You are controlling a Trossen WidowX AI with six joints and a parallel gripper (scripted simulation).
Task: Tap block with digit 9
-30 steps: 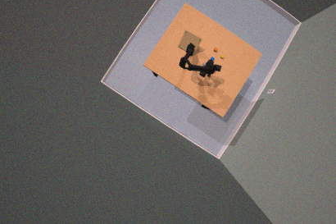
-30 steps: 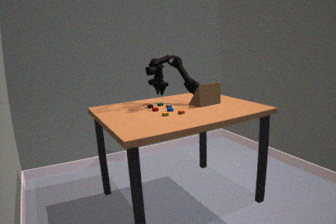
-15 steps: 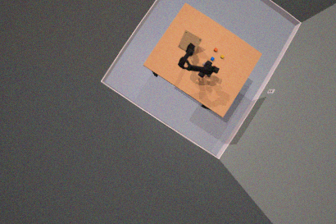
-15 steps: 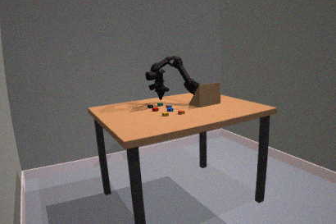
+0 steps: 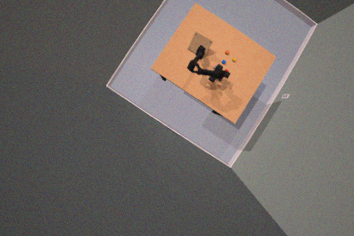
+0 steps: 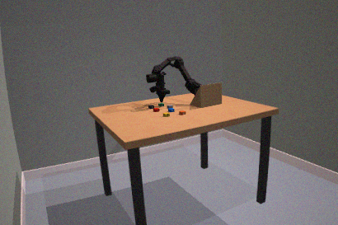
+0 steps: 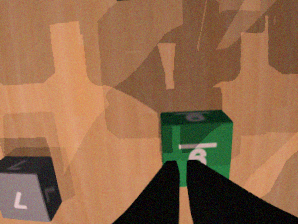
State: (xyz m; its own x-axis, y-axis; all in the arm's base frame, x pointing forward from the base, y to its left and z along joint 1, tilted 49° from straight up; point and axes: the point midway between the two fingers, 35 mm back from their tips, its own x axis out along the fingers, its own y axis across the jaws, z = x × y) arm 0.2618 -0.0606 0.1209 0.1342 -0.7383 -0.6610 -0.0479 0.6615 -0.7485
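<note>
Now: gripper tip 20 mm above the green block and 10 mm to the left of it. From my gripper tip the other things lie so: grey block: 90 mm to the left, 30 mm behind, 20 mm below; red block: 120 mm to the left, 90 mm ahead, 20 mm below; yellow block: 280 mm to the left, 90 mm ahead, 20 mm below.
</note>
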